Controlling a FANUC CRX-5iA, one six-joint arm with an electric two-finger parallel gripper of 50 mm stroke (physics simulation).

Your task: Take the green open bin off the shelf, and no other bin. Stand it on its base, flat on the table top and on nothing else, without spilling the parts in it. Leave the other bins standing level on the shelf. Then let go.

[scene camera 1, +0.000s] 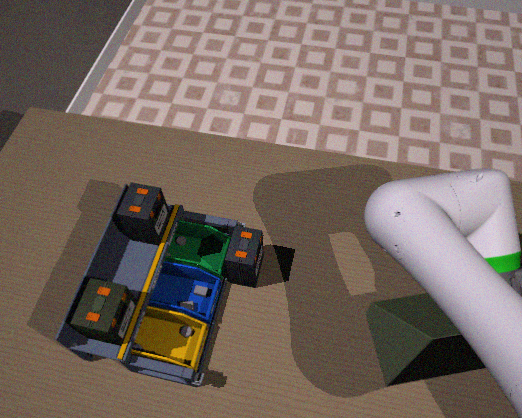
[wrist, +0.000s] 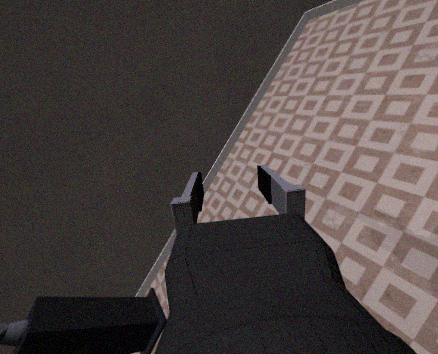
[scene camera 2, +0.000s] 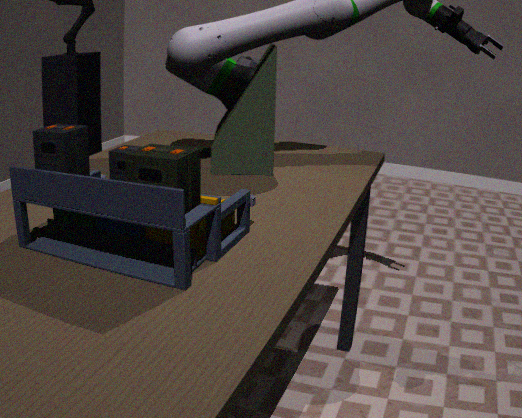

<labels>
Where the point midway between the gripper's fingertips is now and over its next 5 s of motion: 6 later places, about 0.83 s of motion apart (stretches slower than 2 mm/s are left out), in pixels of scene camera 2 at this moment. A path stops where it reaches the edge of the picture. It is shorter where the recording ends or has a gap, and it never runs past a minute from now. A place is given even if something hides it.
My gripper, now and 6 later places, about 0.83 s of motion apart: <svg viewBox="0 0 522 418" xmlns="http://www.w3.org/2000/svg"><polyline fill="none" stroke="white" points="498,52 473,22 442,31 349,20 292,15 289,19 288,21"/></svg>
</labels>
